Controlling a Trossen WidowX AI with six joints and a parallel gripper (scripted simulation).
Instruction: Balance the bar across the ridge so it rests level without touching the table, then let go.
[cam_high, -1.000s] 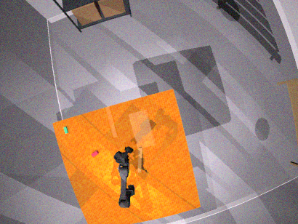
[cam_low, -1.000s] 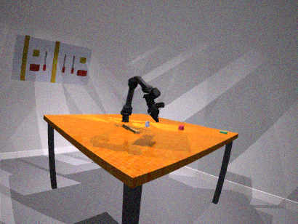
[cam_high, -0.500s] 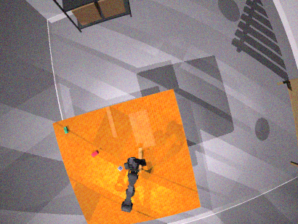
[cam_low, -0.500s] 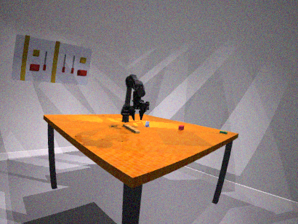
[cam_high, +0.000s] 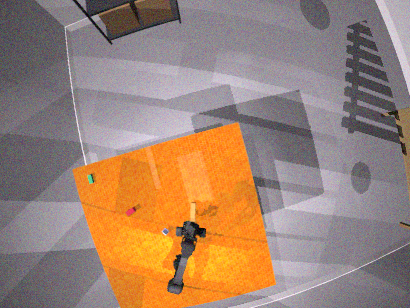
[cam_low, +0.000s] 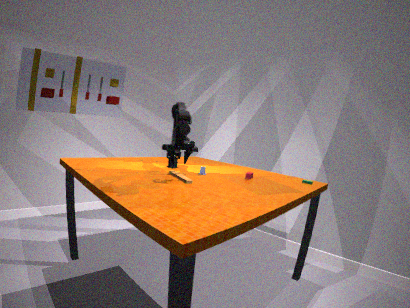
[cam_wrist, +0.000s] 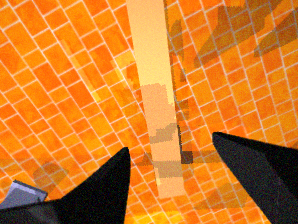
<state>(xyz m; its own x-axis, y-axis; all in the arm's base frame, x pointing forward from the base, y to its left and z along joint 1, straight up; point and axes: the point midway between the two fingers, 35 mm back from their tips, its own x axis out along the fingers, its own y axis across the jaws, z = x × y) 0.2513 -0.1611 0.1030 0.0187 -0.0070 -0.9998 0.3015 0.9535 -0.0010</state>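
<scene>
Now: the pale bar 20 mm ahead of my gripper tip, 10 mm to the right of it and 60 mm below it. From my gripper tip the other things lie so: red block (190 mm ahead, 410 mm to the left, 50 mm below); green block (490 mm ahead, 660 mm to the left, 60 mm below).
</scene>
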